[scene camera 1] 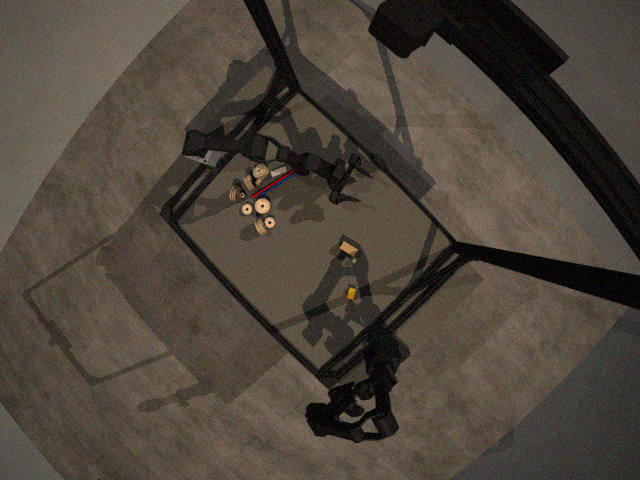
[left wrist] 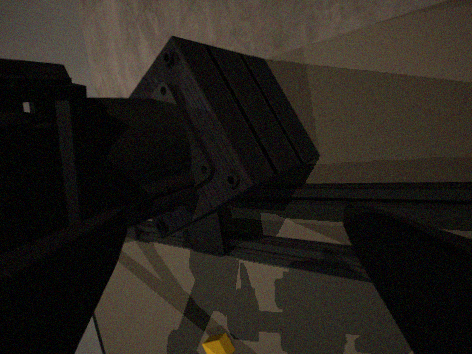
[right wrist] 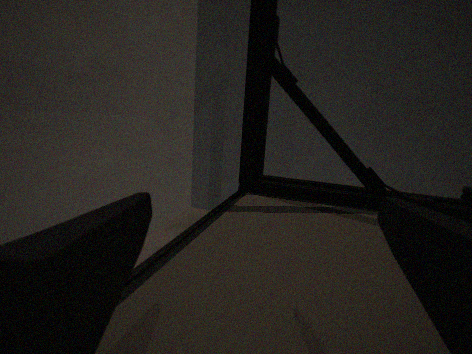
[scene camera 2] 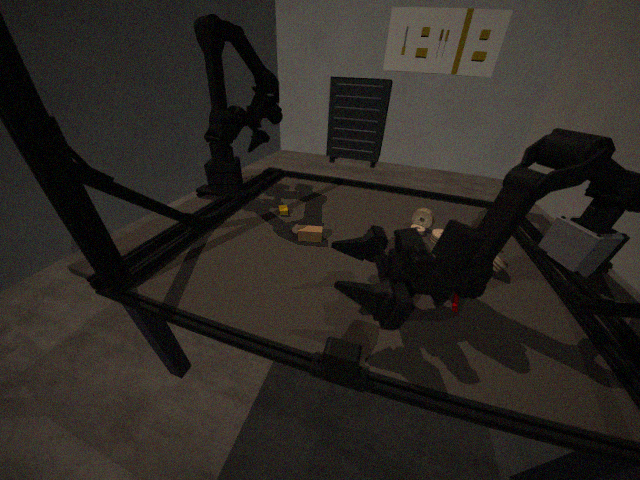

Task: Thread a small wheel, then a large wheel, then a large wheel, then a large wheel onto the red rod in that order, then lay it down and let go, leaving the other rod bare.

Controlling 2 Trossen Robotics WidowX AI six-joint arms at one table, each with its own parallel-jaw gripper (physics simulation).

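Where they show: left gripper, between the fingertips: (scene camera 1: 362, 380) (left wrist: 236, 216) (scene camera 2: 241, 146); right gripper, between the fingertips: (scene camera 1: 367, 189) (right wrist: 265, 205) (scene camera 2: 333, 262); left arm's base, origin of its link: (scene camera 1: 384, 367) (left wrist: 165, 151) (scene camera 2: 222, 160); right arm's base, origin of its link: (scene camera 1: 200, 147) (scene camera 2: 592, 226).
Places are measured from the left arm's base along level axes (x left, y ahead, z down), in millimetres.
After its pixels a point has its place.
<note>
The red rod (scene camera 1: 272, 184) @[x -474, y 628, z 99 mm] (scene camera 2: 454, 302) @[x -598, y 525, z 99 mm] lies on the table beside the blue rod (scene camera 1: 277, 185) @[x -477, y 609, z 101 mm], partly under the right arm in both scene views. Large wheels (scene camera 1: 257, 208) @[x -371, y 647, z 87 mm] (scene camera 1: 260, 168) @[x -515, y 687, z 74 mm] and small wheels (scene camera 1: 244, 209) @[x -349, y 697, z 95 mm] (scene camera 1: 266, 225) @[x -322, y 594, z 95 mm] lie around the rods' lower-left end in scene camera 1; some stand on edge. No wheel shows on the visible parts of the rods. My right gripper (scene camera 1: 366, 188) @[x -566, y 290, z 11 mm] (scene camera 2: 334, 264) @[x -566, y 290, z 11 mm] (right wrist: 265, 205) @[x -566, y 290, z 11 mm] is open and empty above the table, to the right of the rods in scene camera 1. My left gripper (left wrist: 236, 216) @[x 61, y 59, z -35 mm] is open and empty, raised beyond the table edge, far from the wheels.
A tan block (scene camera 1: 348, 248) @[x -352, y 279, z 77 mm] (scene camera 2: 310, 234) @[x -366, y 276, z 86 mm] and a yellow block (scene camera 1: 351, 292) @[x -203, y 210, z 93 mm] (scene camera 2: 283, 210) @[x -216, y 209, z 93 mm] (left wrist: 218, 344) @[x -184, y 200, z 93 mm] lie apart from the wheels. A pale block (scene camera 1: 279, 171) @[x -529, y 619, z 96 mm] lies near the red rod. A dark frame (scene camera 1: 247, 299) @[x -15, y 576, z 101 mm] borders the table, with posts rising at corners.
</note>
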